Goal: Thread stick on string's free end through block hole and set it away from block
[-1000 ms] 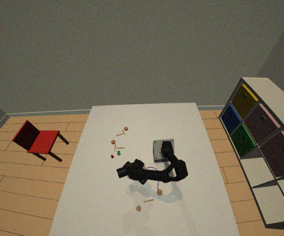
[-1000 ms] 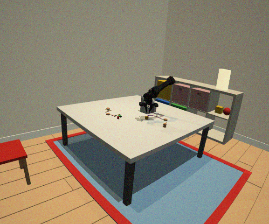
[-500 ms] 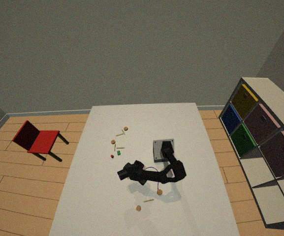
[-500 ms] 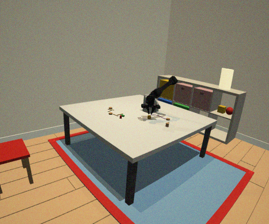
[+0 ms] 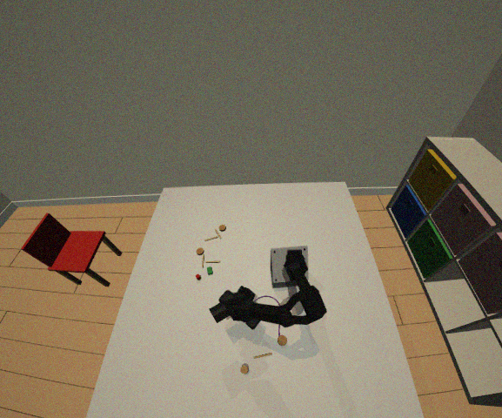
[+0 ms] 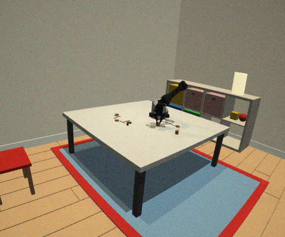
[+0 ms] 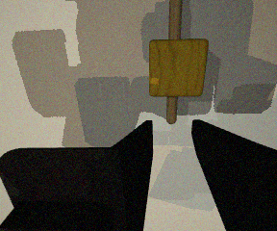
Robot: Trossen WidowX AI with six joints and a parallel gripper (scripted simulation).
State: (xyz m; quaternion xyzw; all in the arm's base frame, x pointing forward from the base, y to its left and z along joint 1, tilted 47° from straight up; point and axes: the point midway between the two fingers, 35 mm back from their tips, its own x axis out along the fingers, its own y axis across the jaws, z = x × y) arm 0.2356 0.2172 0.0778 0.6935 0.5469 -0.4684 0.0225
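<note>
My gripper tip is now 30 mm to the left of the yellow-brown wooden block, 20 mm past it and 20 mm above it. The rest, counted from my gripper tip: wooden cylinder 220 mm to the left, 20 mm below, 10 mm behind; then round wooden button 170 mm behind, 110 mm to the left, 30 mm below; then green cube 220 mm to the right, 170 mm ahead, 20 mm below.
</note>
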